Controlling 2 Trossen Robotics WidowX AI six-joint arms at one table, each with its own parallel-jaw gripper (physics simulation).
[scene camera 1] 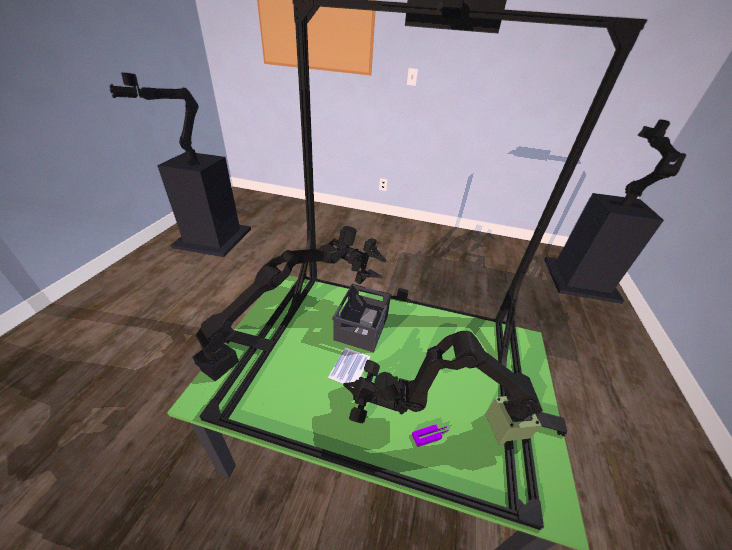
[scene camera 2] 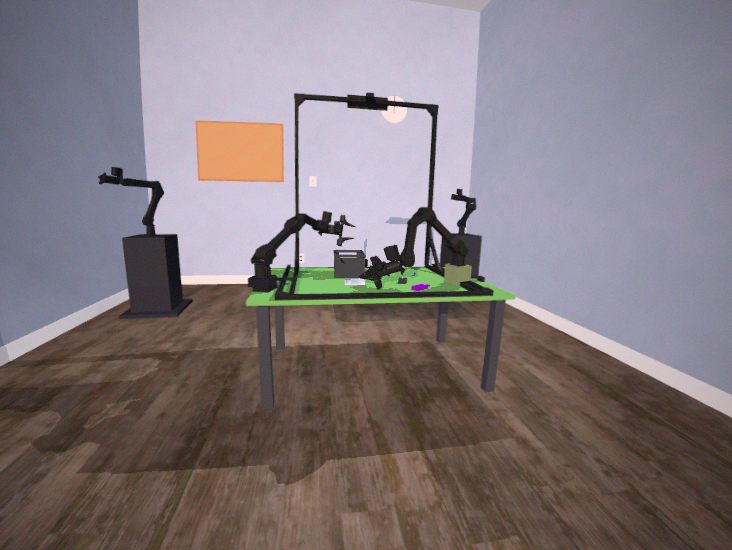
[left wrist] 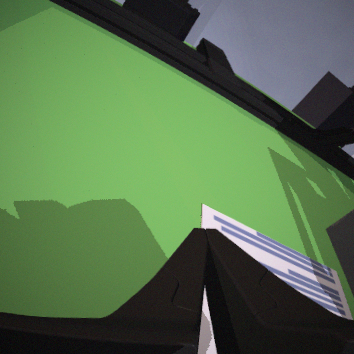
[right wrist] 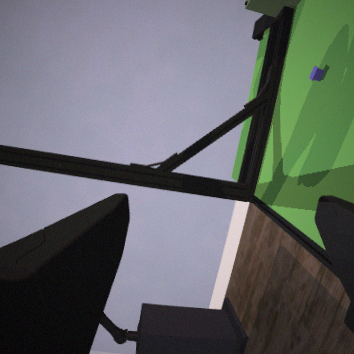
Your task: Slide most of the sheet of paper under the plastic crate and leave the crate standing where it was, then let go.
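The white sheet of paper with blue lines (scene camera 1: 347, 363) (scene camera 2: 355, 282) (left wrist: 260, 242) lies flat on the green table, on the near side of the crate. The dark grey plastic crate (scene camera 1: 356, 337) (scene camera 2: 349, 266) (left wrist: 346, 245) stands upright, with several items inside. My left gripper (scene camera 1: 347, 385) (scene camera 2: 363, 276) (left wrist: 203, 238) is shut and empty, its tips low at the paper's near corner; its fingers hide part of the paper in the left wrist view. Whether they touch it I cannot tell. My right gripper (scene camera 1: 382, 267) (scene camera 2: 353, 231) (right wrist: 223, 206) is open and empty, high above the crate's far side.
A purple object (scene camera 1: 427, 435) (scene camera 2: 420, 287) lies at the near right of the table. An olive block (scene camera 1: 502, 426) (scene camera 2: 457, 274) stands at the left arm's base. A small blue-violet block (right wrist: 316, 74) shows in the right wrist view. Black frame bars edge the table.
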